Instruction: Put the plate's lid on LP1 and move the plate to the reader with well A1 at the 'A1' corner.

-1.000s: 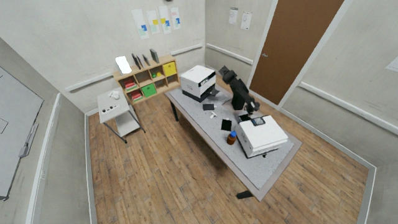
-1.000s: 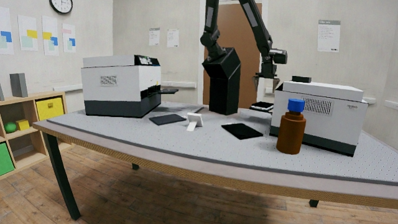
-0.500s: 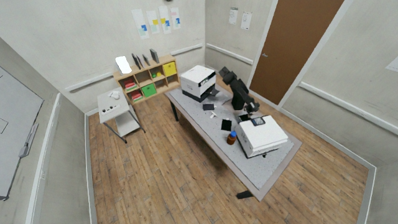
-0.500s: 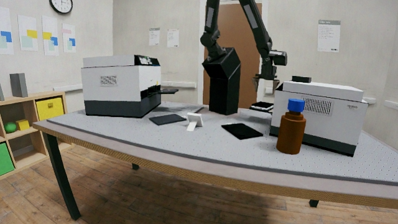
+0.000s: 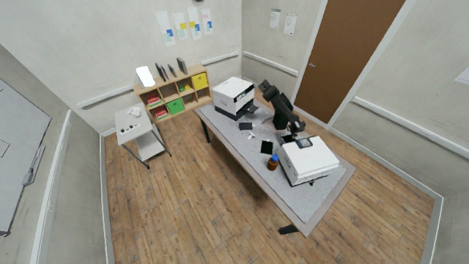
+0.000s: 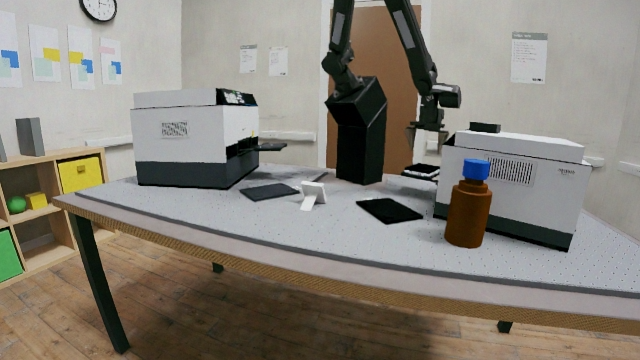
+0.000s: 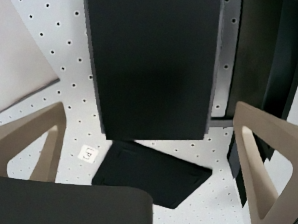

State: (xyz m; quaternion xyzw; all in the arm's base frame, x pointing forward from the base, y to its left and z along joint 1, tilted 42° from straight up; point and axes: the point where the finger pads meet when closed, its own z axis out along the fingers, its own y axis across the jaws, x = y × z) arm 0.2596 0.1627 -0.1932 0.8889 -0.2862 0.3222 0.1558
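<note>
Right now the white well plate is 7 cm below my hand.
</note>
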